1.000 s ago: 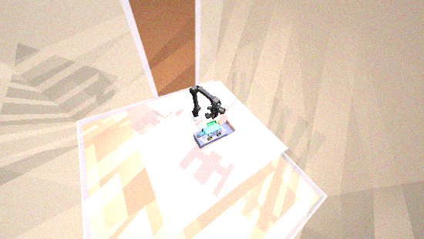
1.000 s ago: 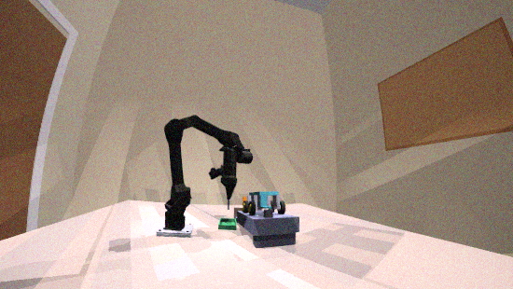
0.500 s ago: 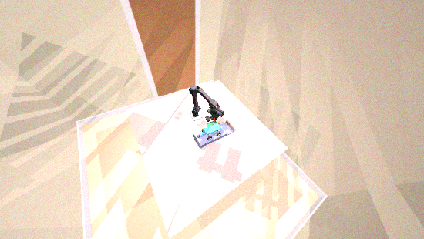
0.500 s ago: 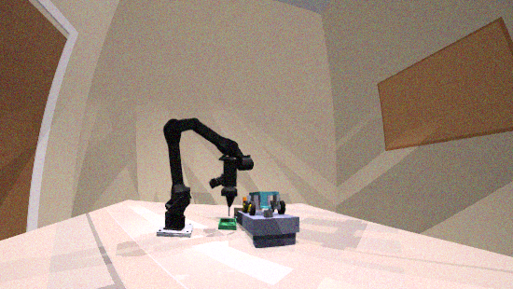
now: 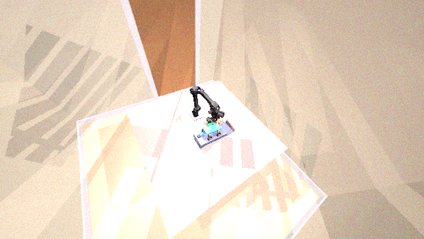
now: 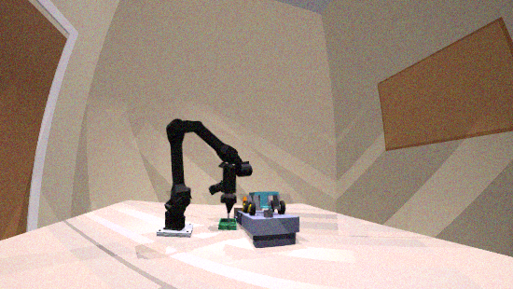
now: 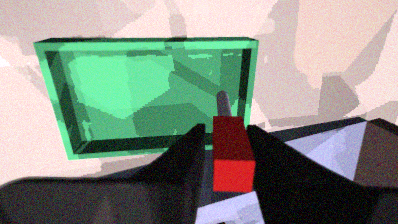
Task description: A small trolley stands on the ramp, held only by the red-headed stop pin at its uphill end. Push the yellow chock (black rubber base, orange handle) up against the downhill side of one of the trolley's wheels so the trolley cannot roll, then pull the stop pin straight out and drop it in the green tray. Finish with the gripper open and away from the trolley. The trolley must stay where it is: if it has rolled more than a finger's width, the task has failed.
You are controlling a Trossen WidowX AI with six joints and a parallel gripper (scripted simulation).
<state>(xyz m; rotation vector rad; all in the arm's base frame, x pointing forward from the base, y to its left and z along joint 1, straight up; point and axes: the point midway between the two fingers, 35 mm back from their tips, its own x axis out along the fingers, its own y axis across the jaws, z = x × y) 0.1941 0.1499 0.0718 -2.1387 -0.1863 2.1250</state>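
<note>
My gripper tip is now 6 cm above the green tray and 3 cm to the left of it. From my gripper tip the other things lie so: red-headed stop pin (1 cm below); dark ramp (11 cm ahead, 8 cm to the left, 6 cm below); yellow chock (7 cm ahead, 3 cm above, 2 cm to the right).
</note>
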